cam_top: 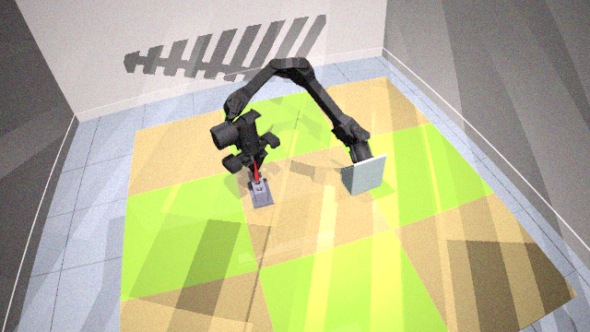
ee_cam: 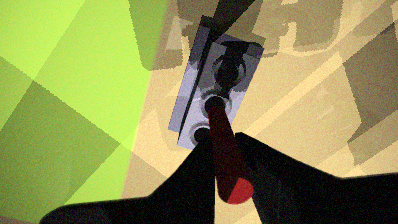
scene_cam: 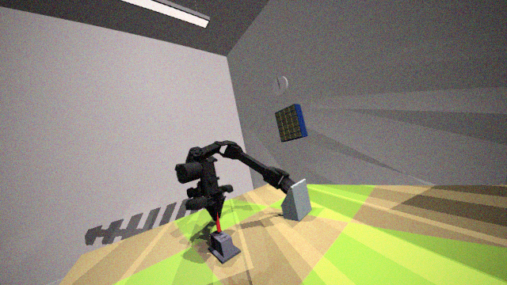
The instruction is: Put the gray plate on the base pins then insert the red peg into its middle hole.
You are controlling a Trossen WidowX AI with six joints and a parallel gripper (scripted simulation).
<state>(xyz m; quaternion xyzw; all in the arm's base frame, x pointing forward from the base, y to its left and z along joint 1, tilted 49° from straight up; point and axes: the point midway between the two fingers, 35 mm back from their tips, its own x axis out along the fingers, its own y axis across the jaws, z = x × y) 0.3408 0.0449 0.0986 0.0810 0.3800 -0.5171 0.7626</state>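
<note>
Right now my gripper tip is right at the red peg. From my gripper tip the other things lie so: gray plate (70 mm below).
</note>
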